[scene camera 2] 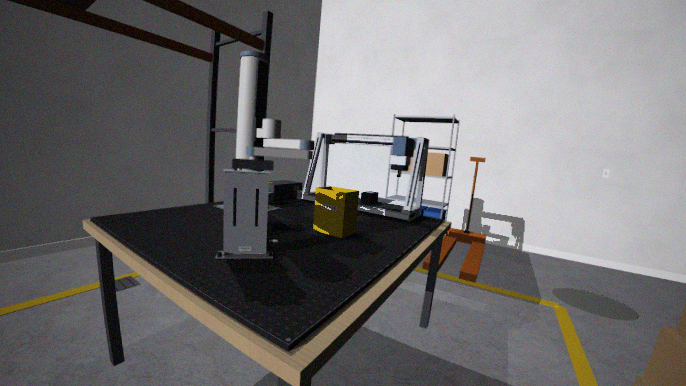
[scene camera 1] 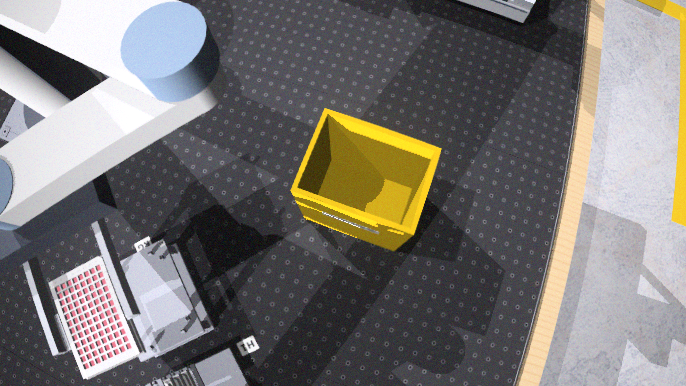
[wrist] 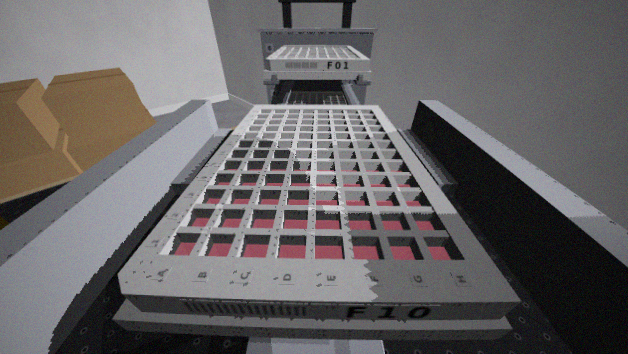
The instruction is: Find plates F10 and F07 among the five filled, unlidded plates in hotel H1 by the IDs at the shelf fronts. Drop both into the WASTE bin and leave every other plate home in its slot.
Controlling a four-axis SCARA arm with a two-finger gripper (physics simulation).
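Seen in the pictures: gripper, fingertip midpoint: (scene camera 1: 96, 335) (wrist: 314, 119); arm's base, link origin: (scene camera 1: 76, 95).
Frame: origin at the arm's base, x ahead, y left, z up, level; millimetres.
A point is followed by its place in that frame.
Observation:
My gripper (scene camera 1: 82, 295) (wrist: 314, 119) @(x 418, y -329, z 262 mm) is shut on plate F10 (scene camera 1: 95, 320) @(x 406, y -316, z 255 mm) (wrist: 300, 277) @(x 361, y -273, z 260 mm), a white well plate with pink wells. The plate is held level between the two long grey fingers, its ID facing the wrist camera. Plate F01 (wrist: 320, 65) @(x 474, y -388, z 275 mm) sits in an upper slot of hotel H1 (wrist: 367, 42) @(x 525, y -518, z 282 mm), beyond the held plate. Another well plate (wrist: 320, 97) @(x 543, y -456, z 222 mm) shows partly below it, its ID hidden. F07 cannot be made out. The yellow WASTE bin (scene camera 1: 385, 130) @(x 652, y 30, z 213 mm) (scene camera 2: 327, 220) @(x 642, y -85, z 76 mm) stands open-topped, apart from the gripper; no plate shows in the visible part of its inside.
A grey stand (scene camera 1: 160, 295) @(x 396, y -287, z 73 mm) by the RG tag is beside the gripper, and the H1 tag (scene camera 1: 247, 345) @(x 546, y -318, z 13 mm) lies farther along. A gantry machine (scene camera 2: 320, 170) @(x 97, y 592, z 235 mm) stands behind the bin. The arm rises from a grey pedestal (scene camera 2: 245, 215) @(x 590, y -493, z 151 mm). The wooden table edge (scene camera 1: 565, 225) @(x 1024, y 60, z 0 mm) is at right.

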